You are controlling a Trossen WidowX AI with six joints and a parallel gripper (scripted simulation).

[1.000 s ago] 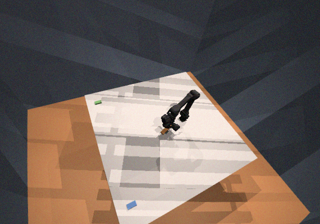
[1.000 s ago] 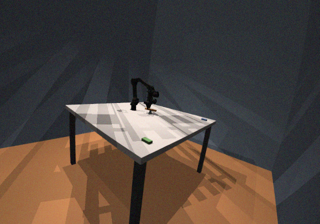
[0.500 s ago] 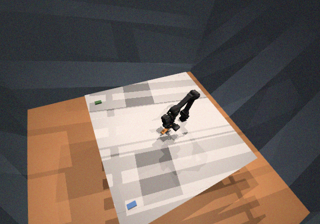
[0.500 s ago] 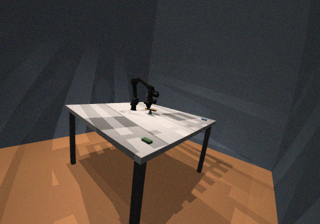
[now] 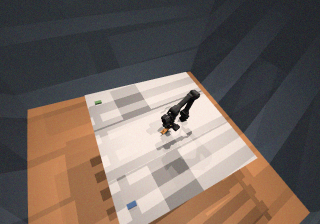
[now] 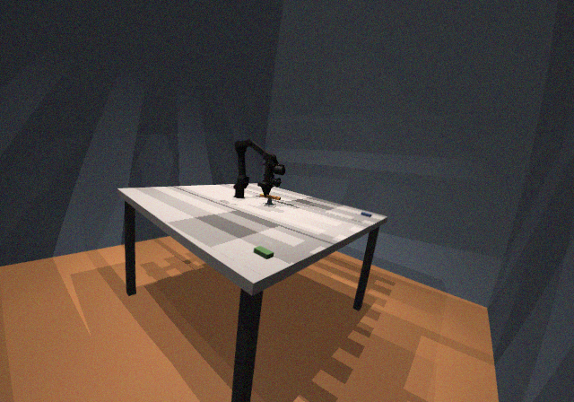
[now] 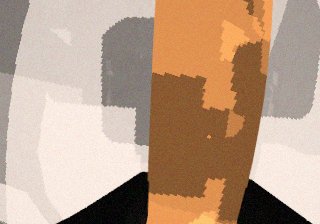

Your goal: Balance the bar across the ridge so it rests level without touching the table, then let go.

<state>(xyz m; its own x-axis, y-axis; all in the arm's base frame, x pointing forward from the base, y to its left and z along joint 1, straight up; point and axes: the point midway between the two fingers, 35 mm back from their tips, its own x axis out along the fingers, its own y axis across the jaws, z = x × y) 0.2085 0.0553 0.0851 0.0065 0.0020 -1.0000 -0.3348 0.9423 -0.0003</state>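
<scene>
Right now my gripper tip is 3 cm short of the orange bar and 1 cm to the right of it. Round my gripper tip: blue block: 53 cm ahead, 44 cm to the left, 4 cm below; green block: 53 cm ahead, 56 cm to the right, 4 cm below.
</scene>
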